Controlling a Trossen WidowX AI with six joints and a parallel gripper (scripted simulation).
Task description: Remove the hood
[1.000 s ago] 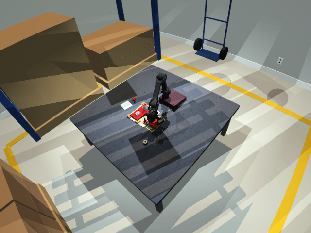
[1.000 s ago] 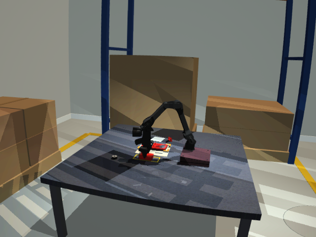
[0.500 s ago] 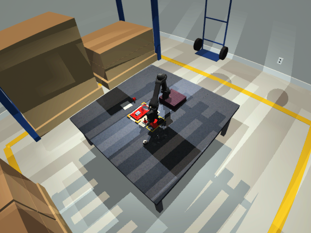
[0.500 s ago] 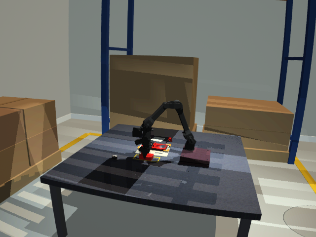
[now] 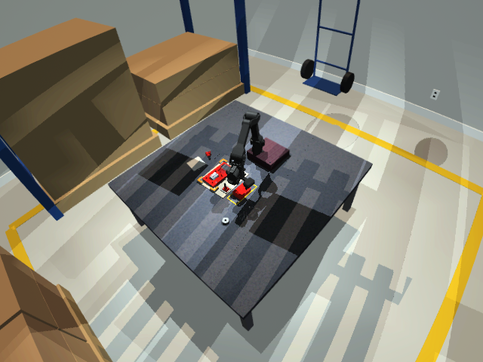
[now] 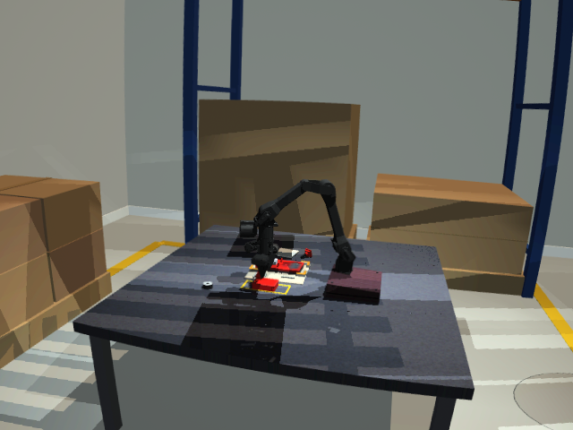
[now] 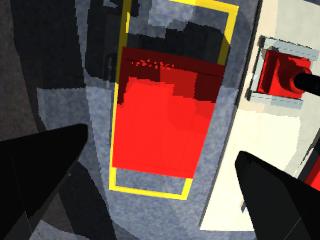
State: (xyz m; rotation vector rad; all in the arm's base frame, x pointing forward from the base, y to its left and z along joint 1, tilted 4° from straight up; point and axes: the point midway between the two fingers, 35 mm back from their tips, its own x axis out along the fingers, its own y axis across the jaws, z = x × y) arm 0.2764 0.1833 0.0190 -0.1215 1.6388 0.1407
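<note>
Now: the hood 40 mm below my gripper tip. The rest, counted from my gripper tip: grey ring: 200 mm ahead, 120 mm to the left, 50 mm below; then white sheet: 410 mm to the right, 90 mm ahead, 60 mm below.
</note>
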